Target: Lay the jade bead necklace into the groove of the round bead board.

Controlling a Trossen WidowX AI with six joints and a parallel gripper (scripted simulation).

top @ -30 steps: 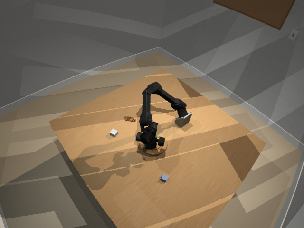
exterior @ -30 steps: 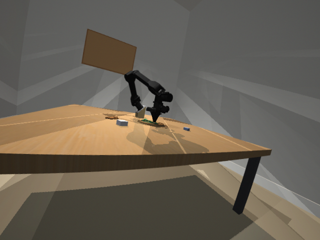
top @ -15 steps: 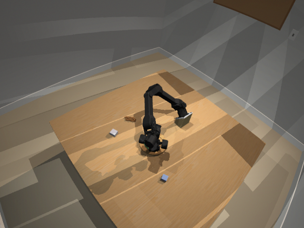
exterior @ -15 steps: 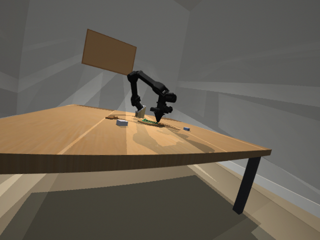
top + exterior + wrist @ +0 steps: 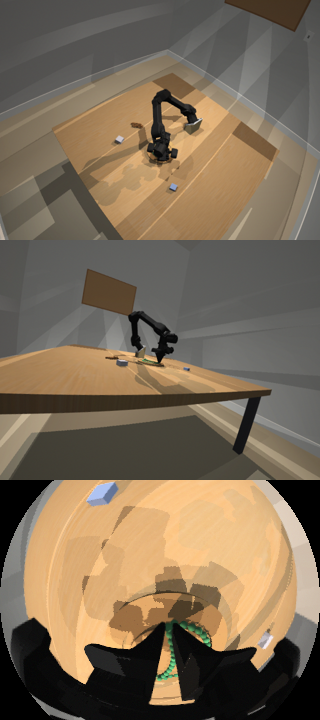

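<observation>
Now: gripper tip 4 cm past the round wooden bead board, 5 cm to the left of it and 1 cm above it. The rest, counted from my gripper tip: blue block: 5 cm ahead, 21 cm to the left, 1 cm below; pale grey block: 16 cm ahead, 26 cm to the right, 1 cm below.
</observation>
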